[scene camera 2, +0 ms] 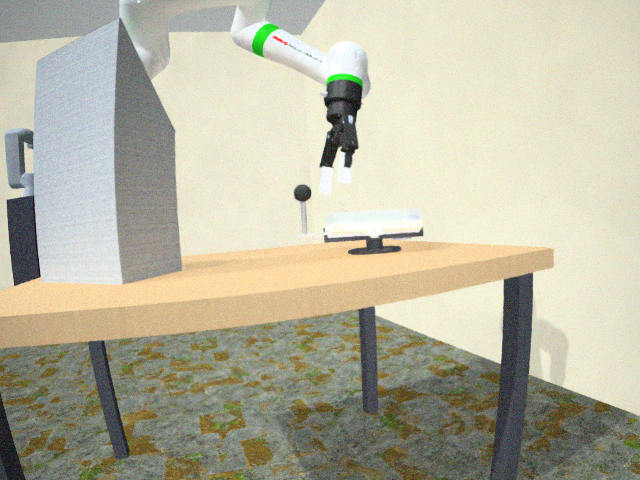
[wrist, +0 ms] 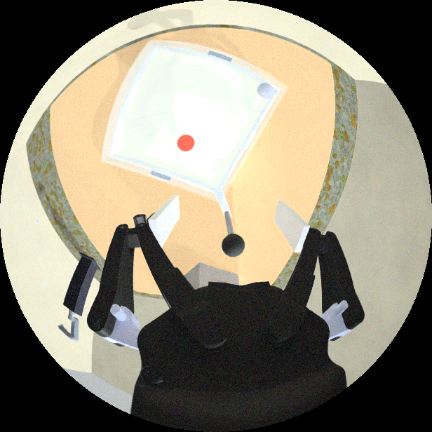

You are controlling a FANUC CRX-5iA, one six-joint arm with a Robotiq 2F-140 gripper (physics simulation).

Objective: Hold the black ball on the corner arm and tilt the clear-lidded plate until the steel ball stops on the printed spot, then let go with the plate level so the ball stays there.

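The clear-lidded plate [scene camera 2: 374, 224] [wrist: 165, 100] stands on a dark pedestal with a round foot. The steel ball [wrist: 265, 90] rests in the plate's top right corner in the wrist view, away from the red printed spot [wrist: 186, 143]. The black ball [scene camera 2: 302, 192] [wrist: 233, 245] tops a thin upright rod on the corner arm [wrist: 223, 201]. My gripper [scene camera 2: 336, 181] [wrist: 228, 207] is open and empty. Its white fingertips hang a little above the black ball's height and to its right in the scene view. In the wrist view the black ball appears between and slightly below the fingertips.
A tall grey block [scene camera 2: 77, 170] [wrist: 212, 274] stands on the wooden table [scene camera 2: 248, 279] [wrist: 295, 130], left of the plate in the scene view. A dark stand with a grey hooked part [scene camera 2: 14, 160] [wrist: 72, 325] is behind the block. A wall rises beyond the table.
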